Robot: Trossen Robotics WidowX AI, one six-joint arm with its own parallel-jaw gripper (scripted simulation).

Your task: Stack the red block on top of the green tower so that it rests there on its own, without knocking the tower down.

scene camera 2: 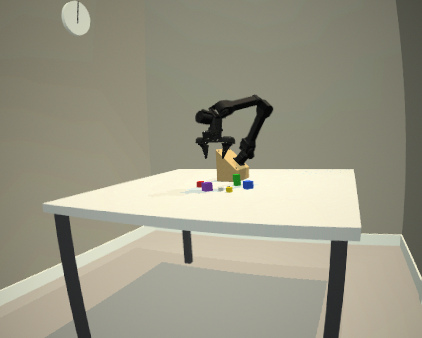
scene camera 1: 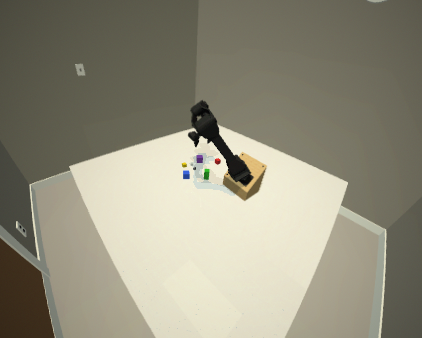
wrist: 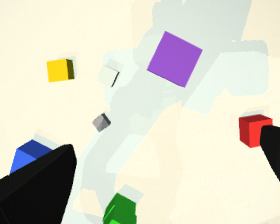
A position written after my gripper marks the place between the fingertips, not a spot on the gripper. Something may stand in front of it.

My gripper [wrist: 169, 144] is open and holds nothing. Further things: a red block [wrist: 249, 126] and a purple block [wrist: 174, 59].
